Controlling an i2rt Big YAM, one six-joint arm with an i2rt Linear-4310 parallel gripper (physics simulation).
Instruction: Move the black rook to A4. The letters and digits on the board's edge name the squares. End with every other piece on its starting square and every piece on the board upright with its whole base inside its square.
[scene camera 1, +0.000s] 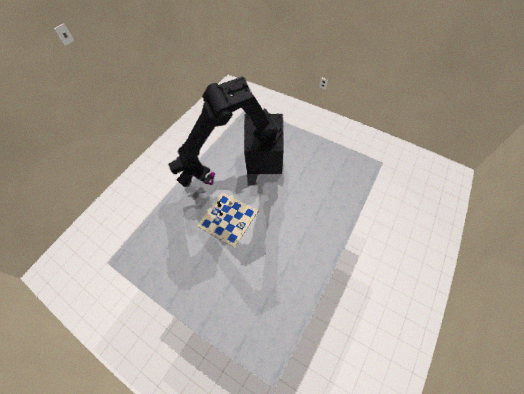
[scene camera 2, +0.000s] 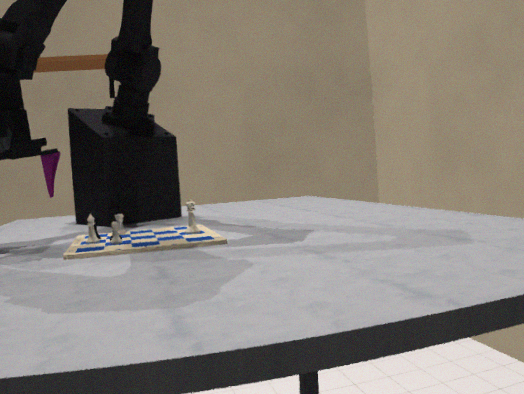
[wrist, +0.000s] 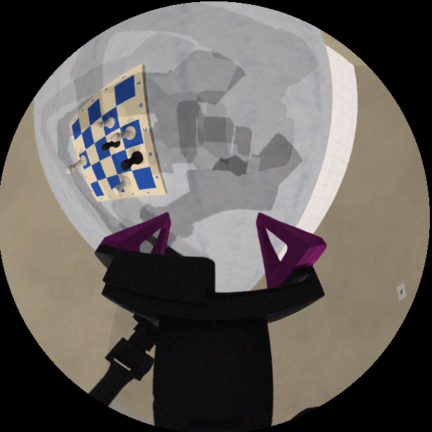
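Pixels of known places: gripper, fingertip midpoint: (scene camera 1: 205, 180) (scene camera 2: 23, 201); arm's base, origin of the base link: (scene camera 1: 268, 130) (scene camera 2: 128, 121).
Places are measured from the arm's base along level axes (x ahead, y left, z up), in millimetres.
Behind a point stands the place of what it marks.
The blue-and-cream chessboard (scene camera 1: 226, 235) @[x 486, y 94, z -228 mm] (scene camera 2: 165, 245) @[x 516, y 77, z -228 mm] (wrist: 158, 170) lies on the table. In the wrist view one black piece (wrist: 132, 160) stands on B1 and another black piece (wrist: 111, 145) on C2; I cannot tell from their shapes which is the rook. White pieces stand on A2 (wrist: 121, 185), C1 (wrist: 129, 132) and D2 (wrist: 105, 123), and a tall white piece (wrist: 77, 164) on C5. The cream square A4 (wrist: 106, 185) bears no piece. My gripper (wrist: 213, 217) is open and empty, above and to one side of the board, apart from all pieces.
The black arm base (scene camera 1: 265, 155) @[x 83, y 39, z -78 mm] (scene camera 2: 130, 175) @[x 107, y 5, z -130 mm] stands behind the board on the grey table (scene camera 1: 300, 225) @[x 239, y 353, z -234 mm] (scene camera 2: 325, 280) @[x 770, y 214, z -234 mm]. One purple finger (scene camera 1: 211, 178) @[x 325, y -113, z -114 mm] (scene camera 2: 50, 172) @[x 359, y -105, z -117 mm] shows above the table in both scene views. Arm shadows fall across board and table. The table's edge shows right in the wrist view.
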